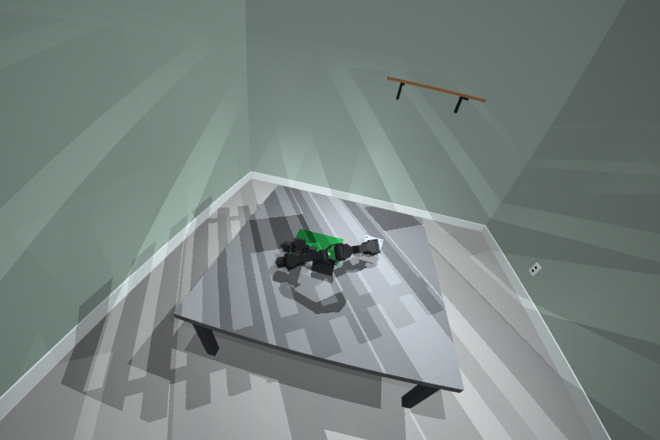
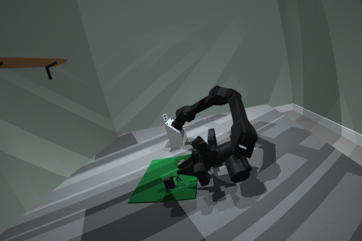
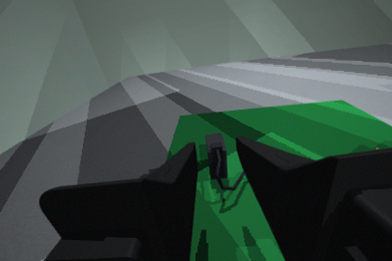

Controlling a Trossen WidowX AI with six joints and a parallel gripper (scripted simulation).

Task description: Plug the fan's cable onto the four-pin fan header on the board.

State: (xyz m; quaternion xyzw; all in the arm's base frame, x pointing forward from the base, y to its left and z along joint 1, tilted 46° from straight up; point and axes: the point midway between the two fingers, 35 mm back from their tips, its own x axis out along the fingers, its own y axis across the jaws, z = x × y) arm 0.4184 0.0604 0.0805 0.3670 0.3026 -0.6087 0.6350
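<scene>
My gripper tip is now 5 cm above the black plug and 4 cm to the left of it. From my gripper tip the other things lie so: black fan: 16 cm behind, 12 cm to the left, 1 cm below; then green board: 9 cm below, 9 cm behind, 7 cm to the right.
</scene>
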